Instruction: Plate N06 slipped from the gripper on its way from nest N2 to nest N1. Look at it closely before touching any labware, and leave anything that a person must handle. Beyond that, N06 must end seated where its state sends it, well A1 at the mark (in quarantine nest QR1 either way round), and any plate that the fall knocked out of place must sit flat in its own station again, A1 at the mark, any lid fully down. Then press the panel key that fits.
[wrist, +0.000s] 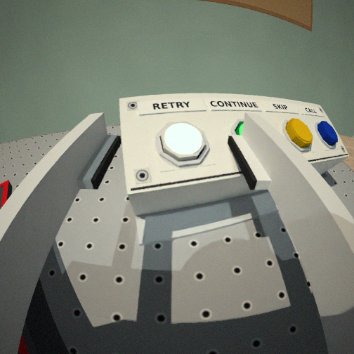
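Note:
The panel (165, 187) stands ahead in the wrist view with a row of keys: a white RETRY key (184, 139), a bright green CONTINUE key (240, 129) mostly hidden behind the right finger, a yellow SKIP key (299, 133) and a blue CALL key (328, 133). My gripper (173, 125) is shut to its narrow stand, with nothing held between the black pads. In the view, the RETRY key appears between the fingers and the right fingertip overlaps the panel's front. Contact with a key cannot be told. Plate N06 and the nests do not show in this view.
A perforated deck (102, 260) lies below and in front of the panel, with shadows across it. Part of a red-edged dark object (5, 190) shows at the left edge. A green wall (165, 55) and a brown board (280, 12) are behind.

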